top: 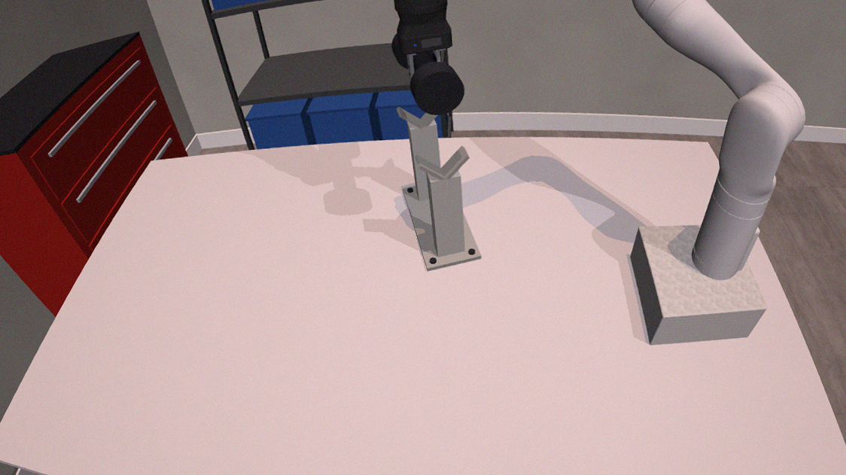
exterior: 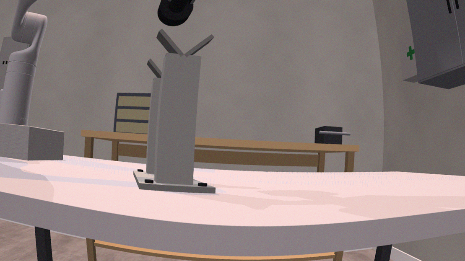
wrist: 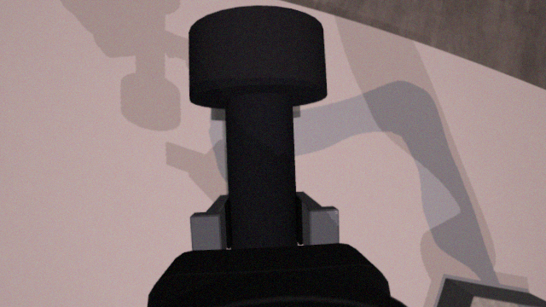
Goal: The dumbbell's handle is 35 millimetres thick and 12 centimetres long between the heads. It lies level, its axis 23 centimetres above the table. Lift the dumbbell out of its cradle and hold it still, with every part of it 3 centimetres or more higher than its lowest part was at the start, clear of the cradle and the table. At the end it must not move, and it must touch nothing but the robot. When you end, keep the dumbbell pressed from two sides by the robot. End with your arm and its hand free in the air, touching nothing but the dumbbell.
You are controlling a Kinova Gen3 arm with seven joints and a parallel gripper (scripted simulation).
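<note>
Right now the black dumbbell is right at my hand. Round my hand: grey cradle 24 cm below.
</note>
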